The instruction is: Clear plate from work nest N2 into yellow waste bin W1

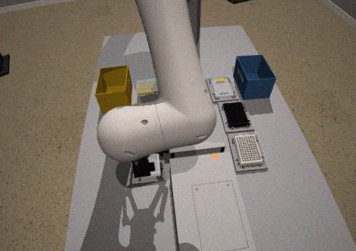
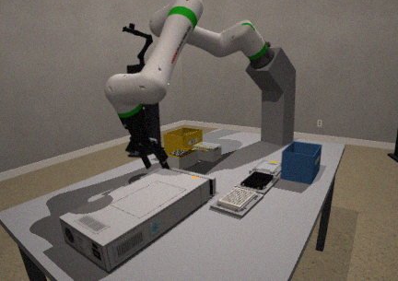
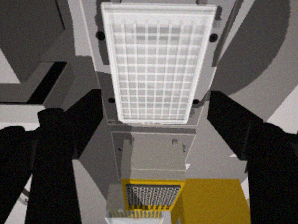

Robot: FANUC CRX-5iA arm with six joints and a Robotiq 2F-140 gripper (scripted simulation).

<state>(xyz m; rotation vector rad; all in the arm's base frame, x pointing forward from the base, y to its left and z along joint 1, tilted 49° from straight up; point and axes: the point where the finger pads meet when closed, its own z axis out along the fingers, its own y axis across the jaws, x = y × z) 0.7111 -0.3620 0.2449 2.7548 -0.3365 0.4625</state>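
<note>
My gripper is now 5 cm above the clear plate. The rest, counted from my hand: yellow-topped tip rack: 18 cm behind, 6 cm to the left, 1 cm below; grey instrument box: 24 cm ahead, 10 cm to the left, 3 cm below; nest N2: 6 cm below.
</note>
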